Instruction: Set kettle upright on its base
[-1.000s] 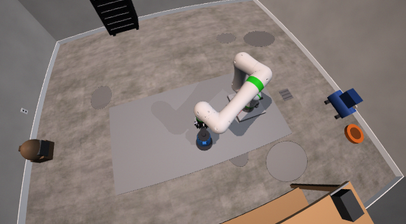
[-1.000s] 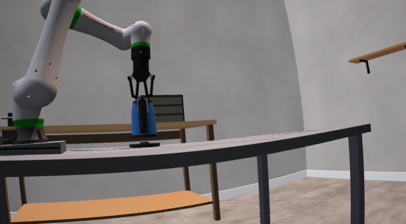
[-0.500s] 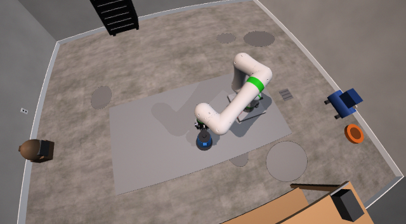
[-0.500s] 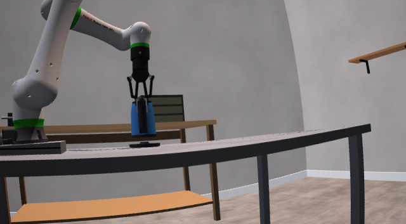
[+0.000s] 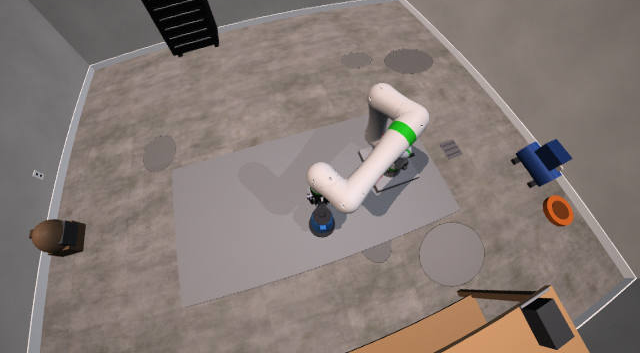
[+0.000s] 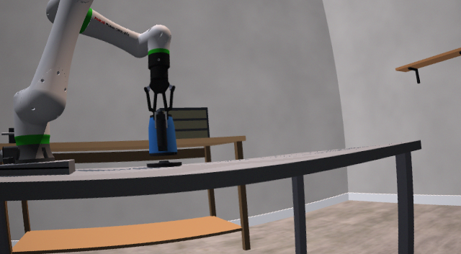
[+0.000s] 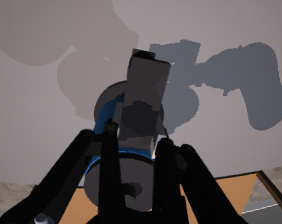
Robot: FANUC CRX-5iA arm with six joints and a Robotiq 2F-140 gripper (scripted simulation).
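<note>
Now: the blue kettle 10 mm ahead of my hand, 30 mm to the left of it and 50 mm below it. The rest, counted from my hand: round black base 20 mm ahead, 70 mm to the left, 180 mm below.
</note>
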